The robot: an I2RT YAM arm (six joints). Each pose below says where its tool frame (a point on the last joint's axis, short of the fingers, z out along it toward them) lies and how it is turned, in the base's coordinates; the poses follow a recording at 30 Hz.
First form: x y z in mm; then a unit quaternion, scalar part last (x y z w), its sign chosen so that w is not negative.
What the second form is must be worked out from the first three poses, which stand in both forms.
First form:
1: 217 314 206 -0.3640 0.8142 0.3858 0.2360
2: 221 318 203 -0.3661 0.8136 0.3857 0.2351
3: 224 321 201 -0.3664 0.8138 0.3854 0.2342
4: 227 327 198 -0.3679 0.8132 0.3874 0.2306
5: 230 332 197 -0.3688 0.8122 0.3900 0.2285
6: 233 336 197 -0.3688 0.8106 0.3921 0.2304
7: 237 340 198 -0.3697 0.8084 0.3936 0.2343
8: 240 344 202 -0.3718 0.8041 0.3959 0.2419
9: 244 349 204 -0.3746 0.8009 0.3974 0.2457
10: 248 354 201 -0.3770 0.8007 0.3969 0.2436
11: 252 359 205 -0.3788 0.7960 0.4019 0.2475
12: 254 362 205 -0.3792 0.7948 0.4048 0.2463
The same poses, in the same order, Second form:
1: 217 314 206 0.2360 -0.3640 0.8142 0.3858
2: 221 318 203 0.2351 -0.3661 0.8136 0.3857
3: 224 321 201 0.2342 -0.3664 0.8138 0.3854
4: 227 327 198 0.2306 -0.3679 0.8132 0.3874
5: 230 332 197 0.2285 -0.3688 0.8122 0.3900
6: 233 336 197 0.2304 -0.3688 0.8106 0.3921
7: 237 340 198 0.2343 -0.3697 0.8084 0.3936
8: 240 344 202 0.2419 -0.3718 0.8041 0.3959
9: 244 349 204 0.2457 -0.3746 0.8009 0.3974
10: 248 354 201 0.2436 -0.3770 0.8007 0.3969
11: 252 359 205 0.2475 -0.3788 0.7960 0.4019
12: 254 362 205 0.2463 -0.3792 0.7948 0.4048
